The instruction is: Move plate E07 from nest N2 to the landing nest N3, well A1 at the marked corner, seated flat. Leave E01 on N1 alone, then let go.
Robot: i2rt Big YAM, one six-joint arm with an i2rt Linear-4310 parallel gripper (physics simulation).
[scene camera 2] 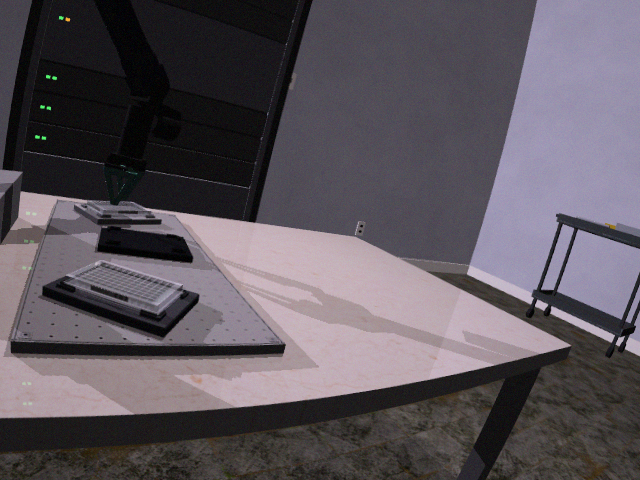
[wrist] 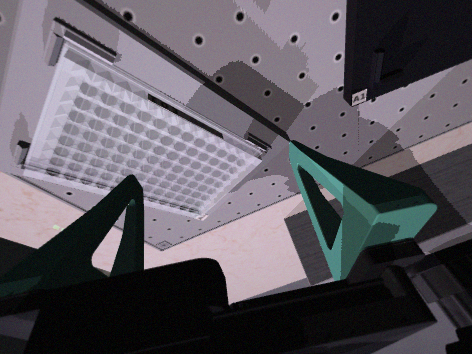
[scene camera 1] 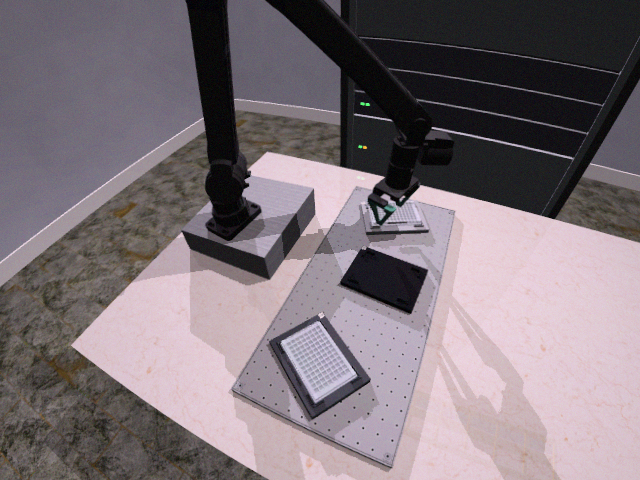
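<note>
A clear well plate (scene camera 1: 410, 214) (wrist: 150, 130) lies on the far light-grey nest (wrist: 165, 75). A white well plate (scene camera 1: 317, 361) (scene camera 2: 124, 286) lies on the near dark-grey nest (scene camera 1: 331, 398) (scene camera 2: 178, 312). Between them is the bare black nest (scene camera 1: 385, 279) (scene camera 2: 144, 244) (wrist: 415, 45), with an A1 tag (wrist: 359, 97) at one corner. No plate or nest names can be read. My gripper (scene camera 1: 388, 214) (scene camera 2: 116, 202) (wrist: 213, 165) is open and empty, low over the far plate. In scene camera 1 its fingers hide part of that plate; whether they touch it cannot be told.
The nests stand on a perforated board (scene camera 1: 248, 384) (scene camera 2: 206, 341) on the pink table (scene camera 1: 542, 310) (scene camera 2: 361, 310). The arm's base stands on a grey block (scene camera 1: 284, 217) beside the board. A black server rack (scene camera 1: 465, 118) (scene camera 2: 206, 175) rises behind the table.
</note>
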